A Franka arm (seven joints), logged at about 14 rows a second.
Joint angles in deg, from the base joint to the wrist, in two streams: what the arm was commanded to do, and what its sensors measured. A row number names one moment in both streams.
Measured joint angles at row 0:
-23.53, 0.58, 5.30, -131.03, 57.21, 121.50, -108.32
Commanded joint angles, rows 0 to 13:
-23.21, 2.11, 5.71, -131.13, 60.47, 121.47, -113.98
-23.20, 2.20, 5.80, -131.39, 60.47, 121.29, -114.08
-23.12, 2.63, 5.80, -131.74, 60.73, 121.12, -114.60
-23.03, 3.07, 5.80, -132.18, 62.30, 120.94, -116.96
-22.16, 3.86, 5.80, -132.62, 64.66, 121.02, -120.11
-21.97, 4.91, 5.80, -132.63, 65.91, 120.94, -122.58
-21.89, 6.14, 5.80, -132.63, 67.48, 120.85, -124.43
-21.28, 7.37, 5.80, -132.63, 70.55, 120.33, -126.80
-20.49, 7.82, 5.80, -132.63, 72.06, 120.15, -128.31
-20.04, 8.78, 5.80, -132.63, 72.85, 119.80, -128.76
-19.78, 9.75, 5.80, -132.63, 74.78, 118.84, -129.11
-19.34, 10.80, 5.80, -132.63, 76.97, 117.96, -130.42
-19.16, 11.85, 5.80, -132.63, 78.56, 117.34, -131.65
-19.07, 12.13, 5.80, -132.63, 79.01, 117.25, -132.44
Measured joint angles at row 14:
-18.88, 10.76, 5.71, -132.67, 76.34, 118.53, -129.56
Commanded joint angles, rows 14 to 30:
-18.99, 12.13, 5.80, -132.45, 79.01, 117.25, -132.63
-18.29, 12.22, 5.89, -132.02, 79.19, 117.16, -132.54
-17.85, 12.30, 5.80, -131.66, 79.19, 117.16, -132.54
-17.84, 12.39, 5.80, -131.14, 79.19, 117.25, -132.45
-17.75, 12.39, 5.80, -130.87, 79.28, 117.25, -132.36
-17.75, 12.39, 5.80, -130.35, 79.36, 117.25, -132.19
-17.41, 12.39, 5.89, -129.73, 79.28, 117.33, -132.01
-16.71, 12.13, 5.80, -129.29, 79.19, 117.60, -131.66
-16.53, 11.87, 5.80, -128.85, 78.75, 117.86, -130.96
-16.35, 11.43, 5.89, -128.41, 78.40, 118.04, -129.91
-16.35, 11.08, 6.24, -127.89, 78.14, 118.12, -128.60
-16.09, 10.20, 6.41, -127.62, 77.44, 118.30, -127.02
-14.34, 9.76, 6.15, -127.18, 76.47, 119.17, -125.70
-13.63, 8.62, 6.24, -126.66, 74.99, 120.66, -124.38
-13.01, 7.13, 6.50, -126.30, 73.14, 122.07, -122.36
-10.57, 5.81, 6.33, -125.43, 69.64, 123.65, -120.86
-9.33, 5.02, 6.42, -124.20, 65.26, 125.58, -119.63
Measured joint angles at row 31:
-11.78, 8.61, 5.97, -125.51, 71.11, 122.48, -124.06
